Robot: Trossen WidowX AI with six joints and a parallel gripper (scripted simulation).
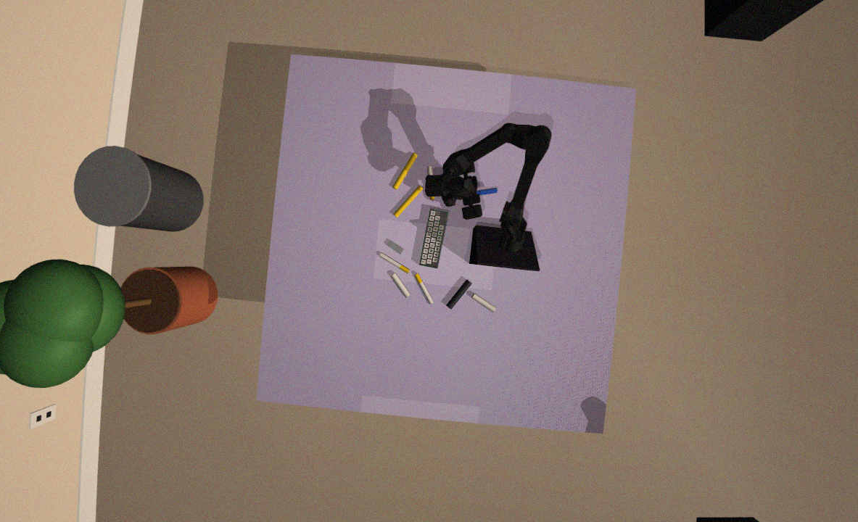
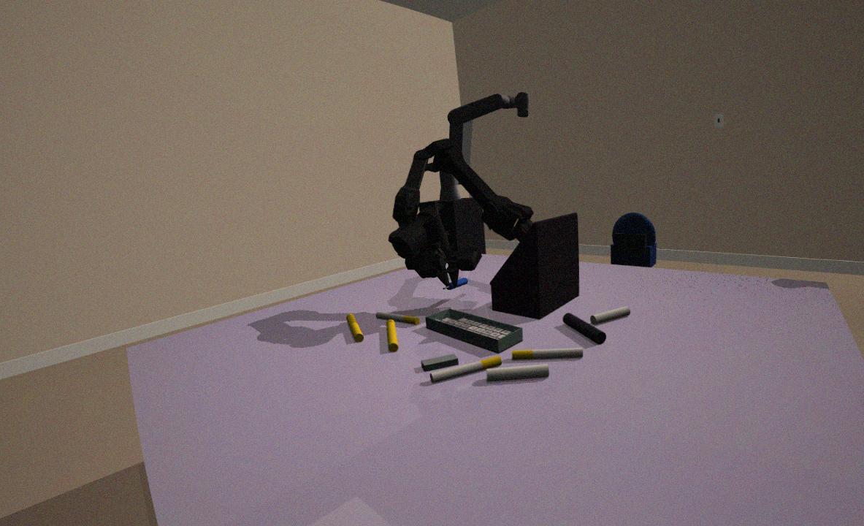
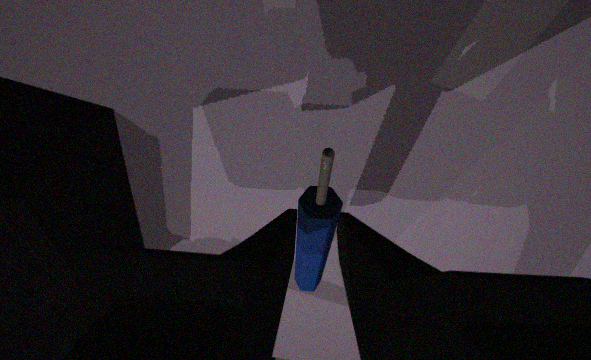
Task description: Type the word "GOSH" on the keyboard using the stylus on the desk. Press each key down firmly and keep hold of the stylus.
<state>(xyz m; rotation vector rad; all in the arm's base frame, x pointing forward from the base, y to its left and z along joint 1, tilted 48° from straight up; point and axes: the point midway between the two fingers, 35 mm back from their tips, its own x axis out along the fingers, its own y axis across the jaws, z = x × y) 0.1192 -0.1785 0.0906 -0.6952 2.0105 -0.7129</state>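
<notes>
My gripper tip is 3 cm short of the stylus tip and 1 cm to the right of it. From my gripper tip the other things lie so: grey block: 28 cm ahead, 20 cm to the left, 4 cm below; stylus: right at my gripper tip.
</notes>
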